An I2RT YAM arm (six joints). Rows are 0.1 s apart.
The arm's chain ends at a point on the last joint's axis. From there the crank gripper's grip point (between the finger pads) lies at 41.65 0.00 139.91 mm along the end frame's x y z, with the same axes.
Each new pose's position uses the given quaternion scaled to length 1; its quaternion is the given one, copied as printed.
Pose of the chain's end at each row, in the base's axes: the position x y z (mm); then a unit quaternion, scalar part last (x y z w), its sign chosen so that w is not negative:
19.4 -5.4 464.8 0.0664 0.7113 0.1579 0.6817
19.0 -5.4 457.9 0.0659 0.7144 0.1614 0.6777
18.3 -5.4 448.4 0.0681 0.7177 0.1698 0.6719
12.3 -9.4 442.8 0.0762 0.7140 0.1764 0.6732
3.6 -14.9 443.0 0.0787 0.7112 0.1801 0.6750
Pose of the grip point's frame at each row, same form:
155.4 26.3 422.4 0.0664 0.7113 0.1579 0.6817
154.4 27.4 414.3 0.0659 0.7144 0.1614 0.6777
152.8 29.5 403.7 0.0681 0.7177 0.1698 0.6719
147.2 25.9 399.5 0.0762 0.7140 0.1764 0.6732
138.7 20.9 400.8 0.0787 0.7112 0.1801 0.6750

